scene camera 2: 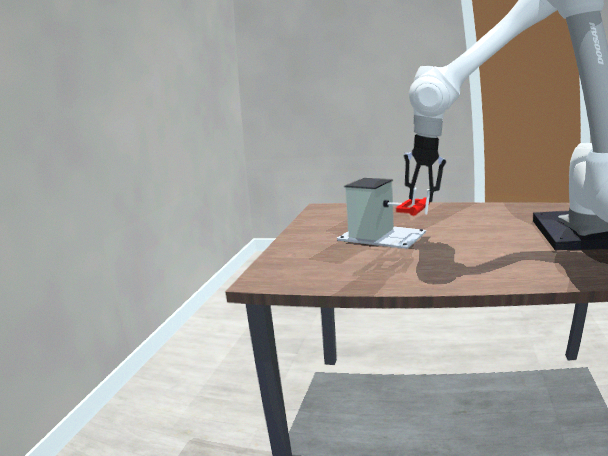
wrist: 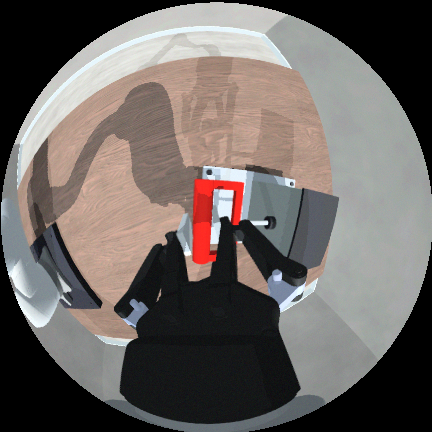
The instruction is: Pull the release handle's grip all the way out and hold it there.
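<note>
The release handle's red grip [scene camera 2: 412, 206] [wrist: 202, 220] is a rectangular loop with a thick outer bar. It stands out from the grey-green box [scene camera 2: 370, 210] [wrist: 274, 205] on a light rod [scene camera 2: 394, 204] [wrist: 259, 223], with a stretch of rod showing between the loop and the black collar [scene camera 2: 385, 203] [wrist: 270, 222]. My gripper [scene camera 2: 420, 200] [wrist: 201, 217] points down and is shut on the thick bar, one finger inside the loop and one on the outer side. Part of the loop is hidden behind a finger in the wrist view.
The box stands on a light base plate [scene camera 2: 412, 236] [wrist: 226, 174] with dark bolts, on the wooden table [scene camera 2: 300, 270] [wrist: 90, 200]. The robot's dark base [scene camera 2: 552, 235] [wrist: 80, 280] is at the right in the scene view. A grey wall [scene camera 2: 125, 150] [wrist: 380, 165] rises beyond the table.
</note>
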